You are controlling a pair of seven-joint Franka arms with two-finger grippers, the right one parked.
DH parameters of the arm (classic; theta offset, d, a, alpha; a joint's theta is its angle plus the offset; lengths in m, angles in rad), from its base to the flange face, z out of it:
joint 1: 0 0.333 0 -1.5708
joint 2: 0 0 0 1.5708
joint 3: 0 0.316 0.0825 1.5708
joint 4: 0 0 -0.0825 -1.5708
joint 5: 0 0.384 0 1.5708
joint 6: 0 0 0.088 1.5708
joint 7: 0 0.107 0 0
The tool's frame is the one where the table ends.
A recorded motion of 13 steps. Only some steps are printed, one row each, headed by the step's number.
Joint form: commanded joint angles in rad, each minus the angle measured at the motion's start. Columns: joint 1, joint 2, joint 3, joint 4, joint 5, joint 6, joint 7.
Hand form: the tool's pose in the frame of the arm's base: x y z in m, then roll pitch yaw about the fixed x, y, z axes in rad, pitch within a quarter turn. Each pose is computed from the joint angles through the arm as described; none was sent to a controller.
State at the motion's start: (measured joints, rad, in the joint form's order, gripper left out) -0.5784 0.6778 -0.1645 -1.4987 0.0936 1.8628 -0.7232
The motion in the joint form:
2: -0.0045 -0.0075 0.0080 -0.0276 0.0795 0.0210 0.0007
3: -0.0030 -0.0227 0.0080 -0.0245 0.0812 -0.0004 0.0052
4: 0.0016 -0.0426 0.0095 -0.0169 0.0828 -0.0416 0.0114
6: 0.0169 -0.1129 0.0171 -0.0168 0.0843 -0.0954 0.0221
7: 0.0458 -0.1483 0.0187 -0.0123 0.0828 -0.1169 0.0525
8: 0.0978 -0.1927 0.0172 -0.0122 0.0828 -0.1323 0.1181
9: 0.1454 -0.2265 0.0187 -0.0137 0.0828 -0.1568 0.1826
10: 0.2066 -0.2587 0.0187 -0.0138 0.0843 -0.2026 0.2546
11: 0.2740 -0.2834 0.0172 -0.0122 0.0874 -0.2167 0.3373
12: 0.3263 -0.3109 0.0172 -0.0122 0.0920 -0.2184 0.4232
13: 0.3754 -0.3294 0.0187 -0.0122 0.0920 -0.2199 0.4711
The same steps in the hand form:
2: 0.5147 -0.4328 0.2465 -2.9038 0.1965 -0.0534
3: 0.5153 -0.4311 0.2568 -2.8985 0.1967 -0.0548
4: 0.5173 -0.4259 0.2711 -2.8842 0.2038 -0.0501
6: 0.5241 -0.4110 0.3148 -2.8805 0.1823 -0.0351
7: 0.5353 -0.3937 0.3390 -2.8921 0.1720 -0.0331
8: 0.5523 -0.3644 0.3676 -2.9141 0.1601 -0.0475
9: 0.5654 -0.3343 0.3876 -2.9224 0.1644 -0.0597
10: 0.5782 -0.2948 0.4059 -2.9208 0.1883 -0.0633
11: 0.5935 -0.2543 0.4218 -2.9352 0.1921 -0.0787
12: 0.6033 -0.2217 0.4394 -2.9514 0.1821 -0.1134
13: 0.6116 -0.1905 0.4511 -2.9610 0.1739 -0.1107

